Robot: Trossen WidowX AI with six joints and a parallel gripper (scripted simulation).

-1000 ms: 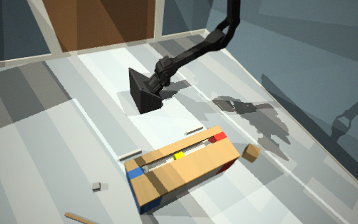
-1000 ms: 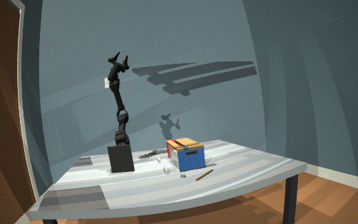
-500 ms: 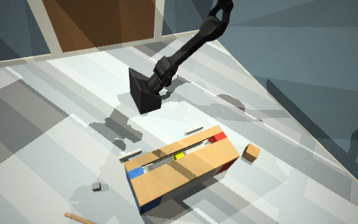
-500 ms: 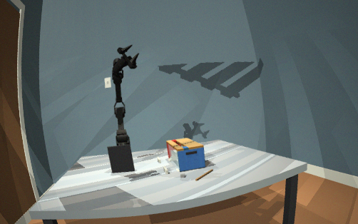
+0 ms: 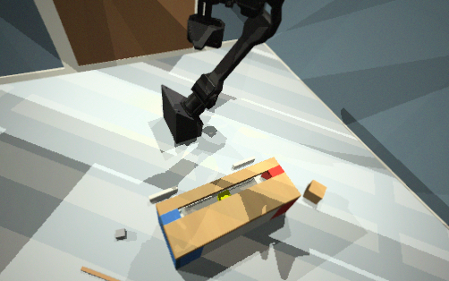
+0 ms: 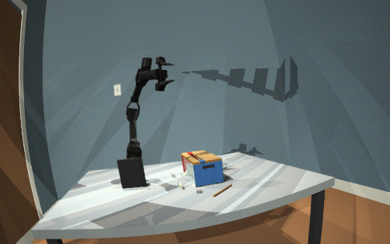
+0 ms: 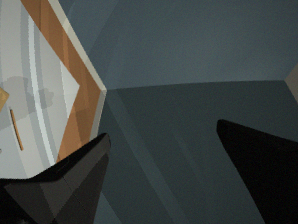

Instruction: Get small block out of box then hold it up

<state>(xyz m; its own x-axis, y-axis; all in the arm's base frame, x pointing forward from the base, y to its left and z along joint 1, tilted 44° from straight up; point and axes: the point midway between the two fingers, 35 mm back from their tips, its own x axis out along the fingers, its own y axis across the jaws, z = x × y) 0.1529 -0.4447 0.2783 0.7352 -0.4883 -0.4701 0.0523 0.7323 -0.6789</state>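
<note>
Right now the yellow-green block is 80 mm ahead of my gripper tip, 80 mm to the left of it and 500 mm below it. Also, from my gripper tip: tan cube 210 mm ahead, 380 mm to the left, 560 mm below; then wooden stick 80 mm ahead, 260 mm to the right, 580 mm below.
</note>
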